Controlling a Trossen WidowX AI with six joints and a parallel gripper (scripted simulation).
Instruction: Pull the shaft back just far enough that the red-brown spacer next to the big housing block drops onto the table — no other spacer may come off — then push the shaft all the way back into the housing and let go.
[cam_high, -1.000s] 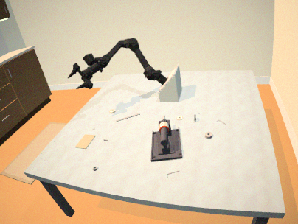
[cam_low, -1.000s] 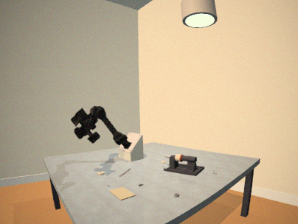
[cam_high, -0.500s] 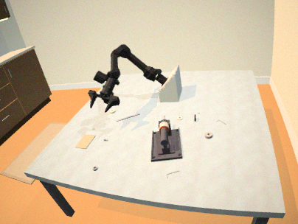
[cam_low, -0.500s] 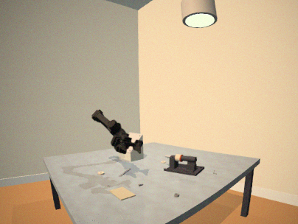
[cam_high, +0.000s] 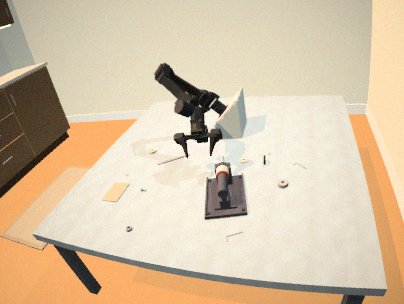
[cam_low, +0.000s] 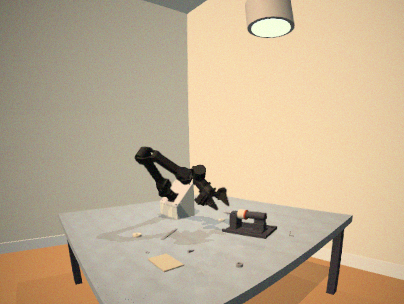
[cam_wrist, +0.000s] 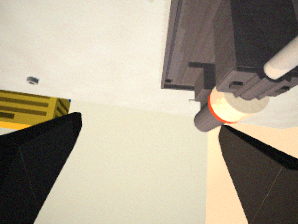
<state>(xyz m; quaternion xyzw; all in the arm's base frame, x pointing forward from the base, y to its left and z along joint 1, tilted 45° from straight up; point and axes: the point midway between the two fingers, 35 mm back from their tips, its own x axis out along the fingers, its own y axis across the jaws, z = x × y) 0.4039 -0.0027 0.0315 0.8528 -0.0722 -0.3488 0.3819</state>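
The pale spacer is 90 mm to the left of my gripper tip, 50 mm below it and 40 mm ahead of it. Round my gripper tip: tan card: 390 mm to the right, 120 mm below, 80 mm ahead; then thin rod: 190 mm to the right, 170 mm behind, 120 mm below; then white spacer: 100 mm to the left, 50 mm below, 50 mm ahead.
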